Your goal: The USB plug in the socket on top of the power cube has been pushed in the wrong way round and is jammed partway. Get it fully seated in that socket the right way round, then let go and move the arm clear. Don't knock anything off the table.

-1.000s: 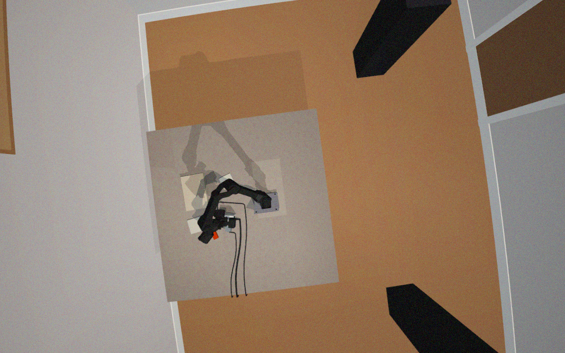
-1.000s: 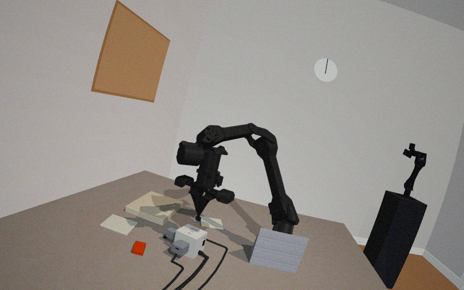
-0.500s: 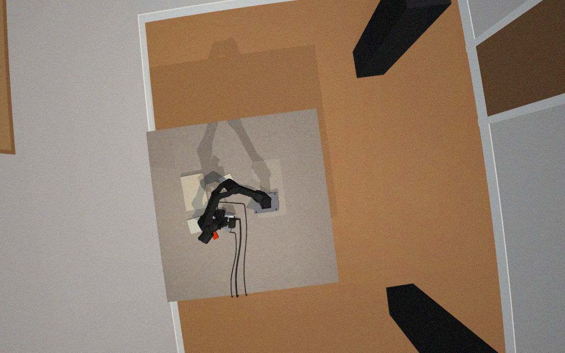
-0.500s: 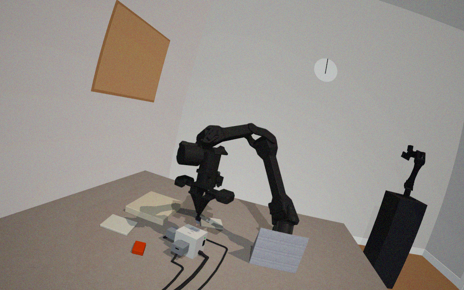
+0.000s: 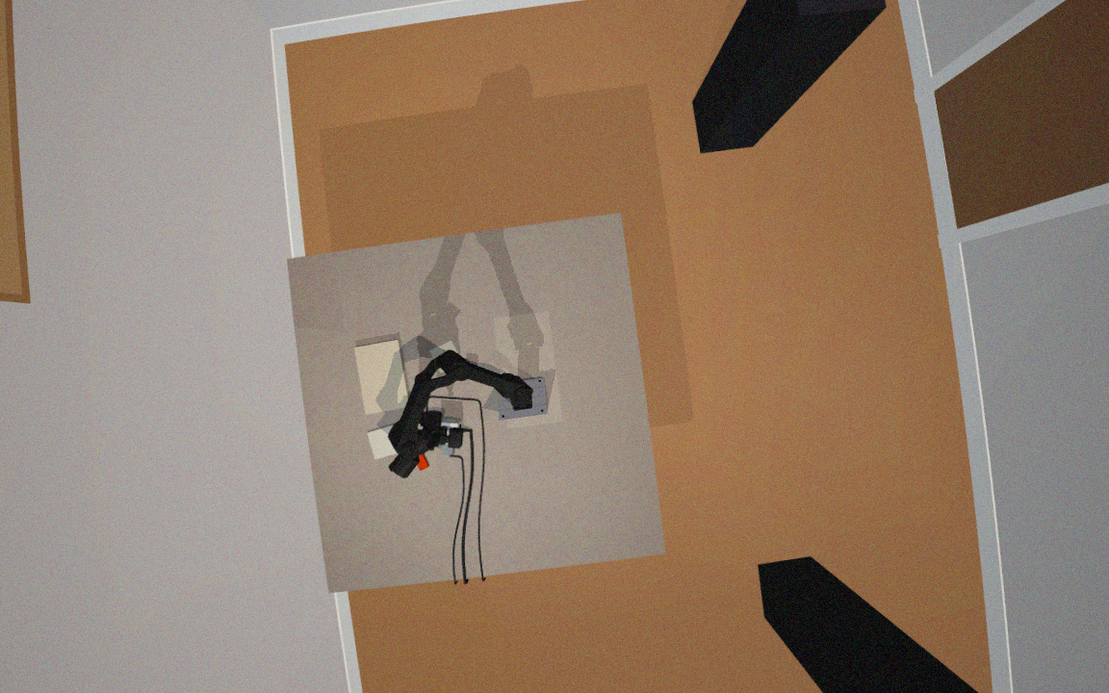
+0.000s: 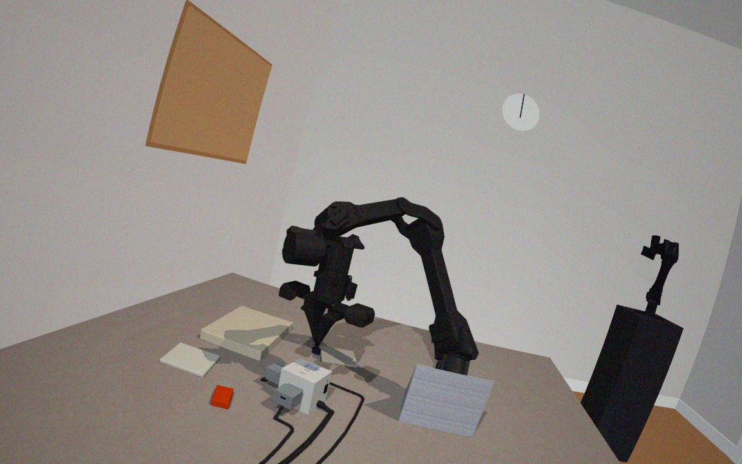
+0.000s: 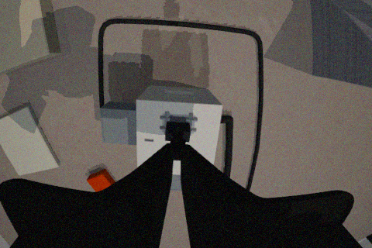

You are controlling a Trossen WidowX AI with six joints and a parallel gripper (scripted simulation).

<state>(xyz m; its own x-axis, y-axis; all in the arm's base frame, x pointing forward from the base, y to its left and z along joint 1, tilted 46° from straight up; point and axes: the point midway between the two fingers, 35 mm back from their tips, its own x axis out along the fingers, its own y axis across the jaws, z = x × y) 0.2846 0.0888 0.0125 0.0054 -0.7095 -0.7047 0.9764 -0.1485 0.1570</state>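
Now: gripper tip 6 cm above the USB socket and 1 cm to the right of it. Also, from my gripper tip: black USB plug (2 cm below); orange block (14 cm ahead, 13 cm to the left, 13 cm below).
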